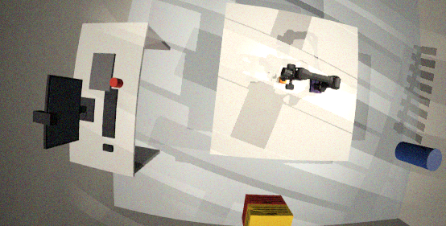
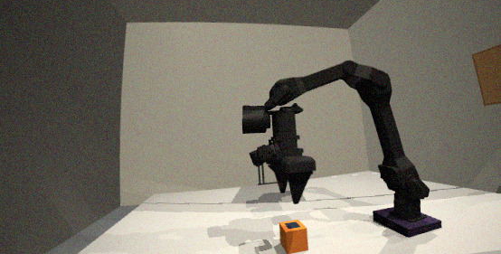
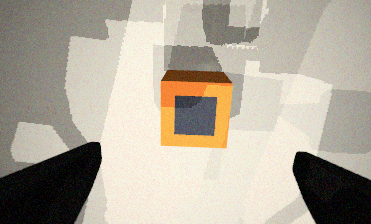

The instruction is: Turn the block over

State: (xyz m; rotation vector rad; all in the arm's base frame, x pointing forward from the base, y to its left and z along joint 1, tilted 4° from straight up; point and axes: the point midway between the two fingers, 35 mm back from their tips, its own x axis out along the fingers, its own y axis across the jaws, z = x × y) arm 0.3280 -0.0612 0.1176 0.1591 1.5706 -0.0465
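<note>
The orange block is 80 mm below my gripper tip.
</note>
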